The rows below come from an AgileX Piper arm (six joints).
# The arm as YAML. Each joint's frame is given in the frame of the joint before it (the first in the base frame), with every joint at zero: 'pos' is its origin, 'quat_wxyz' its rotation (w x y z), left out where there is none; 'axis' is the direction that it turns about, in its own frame. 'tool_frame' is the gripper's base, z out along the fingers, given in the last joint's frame.
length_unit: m
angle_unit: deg
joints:
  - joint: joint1
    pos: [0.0, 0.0, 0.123]
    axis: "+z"
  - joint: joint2
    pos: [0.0, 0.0, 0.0]
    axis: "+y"
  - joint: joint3
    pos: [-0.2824, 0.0, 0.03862]
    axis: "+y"
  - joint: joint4
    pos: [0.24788, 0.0, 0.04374]
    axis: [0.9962, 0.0, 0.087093]
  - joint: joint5
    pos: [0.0, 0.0, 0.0]
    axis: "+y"
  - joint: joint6
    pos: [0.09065, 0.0, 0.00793]
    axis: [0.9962, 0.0, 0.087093]
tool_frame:
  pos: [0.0, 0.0, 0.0]
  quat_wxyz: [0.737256, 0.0, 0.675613, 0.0]
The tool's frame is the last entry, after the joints.
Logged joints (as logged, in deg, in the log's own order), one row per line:
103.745 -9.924 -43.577 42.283 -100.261 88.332
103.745 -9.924 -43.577 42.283 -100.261 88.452
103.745 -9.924 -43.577 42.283 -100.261 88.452
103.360 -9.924 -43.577 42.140 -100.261 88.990
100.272 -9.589 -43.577 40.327 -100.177 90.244
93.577 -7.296 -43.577 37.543 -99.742 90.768
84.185 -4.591 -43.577 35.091 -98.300 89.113
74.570 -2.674 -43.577 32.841 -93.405 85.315
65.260 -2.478 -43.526 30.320 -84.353 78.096
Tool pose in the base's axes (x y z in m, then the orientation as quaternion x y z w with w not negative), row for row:
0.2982 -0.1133 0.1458 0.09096 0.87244 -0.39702 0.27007
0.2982 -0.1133 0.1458 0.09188 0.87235 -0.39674 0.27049
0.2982 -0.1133 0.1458 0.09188 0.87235 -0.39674 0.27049
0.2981 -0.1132 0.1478 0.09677 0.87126 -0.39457 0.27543
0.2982 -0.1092 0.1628 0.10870 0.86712 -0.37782 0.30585
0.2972 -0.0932 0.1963 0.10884 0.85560 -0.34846 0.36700
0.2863 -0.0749 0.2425 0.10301 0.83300 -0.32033 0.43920
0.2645 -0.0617 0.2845 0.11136 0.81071 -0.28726 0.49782
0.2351 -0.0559 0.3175 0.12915 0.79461 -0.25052 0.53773
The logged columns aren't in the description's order. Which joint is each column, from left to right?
Columns, left to right: joint2, joint1, joint3, joint5, joint4, joint6.
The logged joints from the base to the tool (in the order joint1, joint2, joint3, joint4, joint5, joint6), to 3 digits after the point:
-9.924 103.745 -43.577 -100.261 42.283 88.332
-9.924 103.745 -43.577 -100.261 42.283 88.452
-9.924 103.745 -43.577 -100.261 42.283 88.452
-9.924 103.360 -43.577 -100.261 42.140 88.990
-9.589 100.272 -43.577 -100.177 40.327 90.244
-7.296 93.577 -43.577 -99.742 37.543 90.768
-4.591 84.185 -43.577 -98.300 35.091 89.113
-2.674 74.570 -43.577 -93.405 32.841 85.315
-2.478 65.260 -43.526 -84.353 30.320 78.096

